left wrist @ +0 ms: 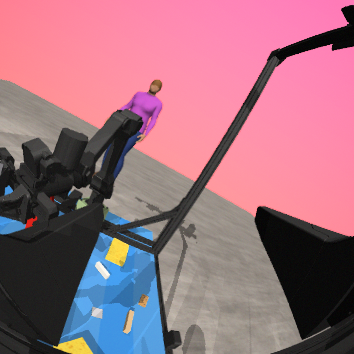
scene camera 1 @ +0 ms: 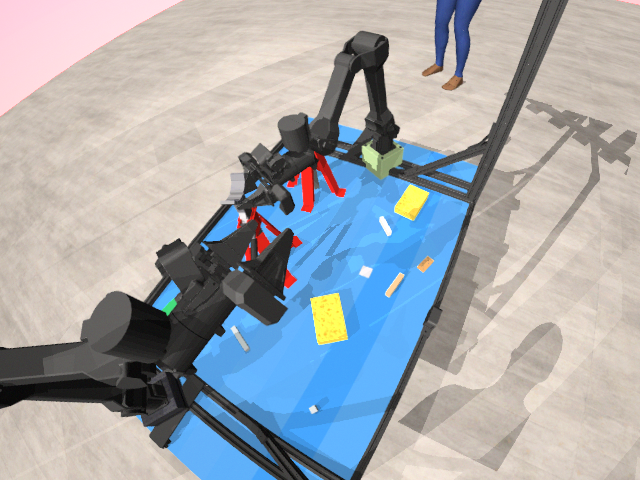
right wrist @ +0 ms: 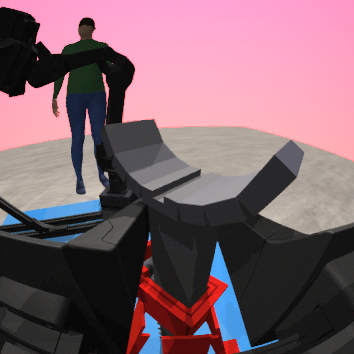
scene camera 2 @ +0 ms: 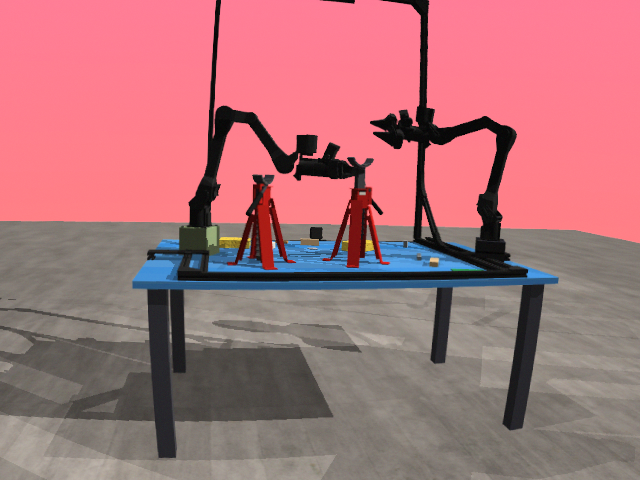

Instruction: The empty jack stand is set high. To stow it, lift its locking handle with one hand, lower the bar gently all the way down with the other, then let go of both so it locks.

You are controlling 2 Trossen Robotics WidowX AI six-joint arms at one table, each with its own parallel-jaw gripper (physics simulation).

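The empty jack stand [scene camera 1: 262, 241] [scene camera 2: 355, 227] [right wrist: 190, 312] is red and stands upright, with its grey bar [scene camera 2: 360, 180] [right wrist: 181, 260] raised and a curved saddle [scene camera 1: 237, 184] [scene camera 2: 360, 163] [right wrist: 205, 196] on top. My right gripper [scene camera 1: 241, 207] [scene camera 2: 356, 169] [right wrist: 180, 203] is shut on the bar just under the saddle. The dark locking handle [scene camera 1: 253, 249] [scene camera 2: 377, 206] slopes down from the stand's head. My left gripper [scene camera 1: 271, 228] [scene camera 2: 373, 128] [left wrist: 181, 213] is open and empty, above the handle and apart from it. The stand's head is partly hidden in scene camera 1.
A second red jack stand [scene camera 1: 308, 191] [scene camera 2: 264, 222] stands beside it, under the right arm in scene camera 1. Yellow sponges [scene camera 1: 329, 318] [scene camera 1: 412, 202] and small blocks [scene camera 1: 394, 284] [scene camera 1: 385, 225] lie on the blue table [scene camera 1: 289, 372]. A black frame [scene camera 1: 398, 397] [scene camera 2: 310, 275] edges the table.
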